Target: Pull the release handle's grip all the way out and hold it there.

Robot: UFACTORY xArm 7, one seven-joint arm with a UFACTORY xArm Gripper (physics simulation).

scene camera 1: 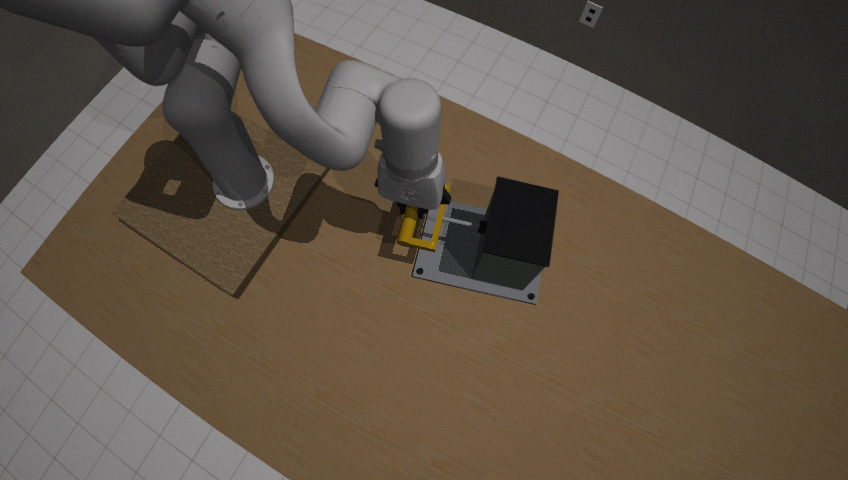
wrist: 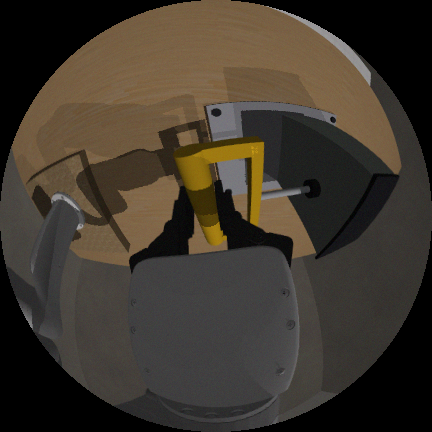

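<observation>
The yellow release handle has a round grip bar [scene camera 1: 407, 231] [wrist: 201, 192] and a flat rear frame [scene camera 1: 439, 227] [wrist: 255, 185]. A grey rod [scene camera 1: 458, 221] [wrist: 285, 193] joins the frame to a black collar [scene camera 1: 482, 227] [wrist: 312, 188] on the dark housing box [scene camera 1: 522, 221] [wrist: 325, 175]. A length of the rod shows between frame and box. My gripper [wrist: 202, 193] is shut on the grip bar, with one black finger on each side of it. In the scene view the arm's wrist partly hides the fingers and the far end of the handle.
The box stands on a grey base plate [scene camera 1: 476, 289] [wrist: 227, 131] with dark bolts at its corners. The plate lies on the wooden table [scene camera 1: 452, 380] [wrist: 150, 60]. The arm's base stands on a brown board [scene camera 1: 220, 255] at the left. A wall socket [scene camera 1: 590, 14] shows at the top.
</observation>
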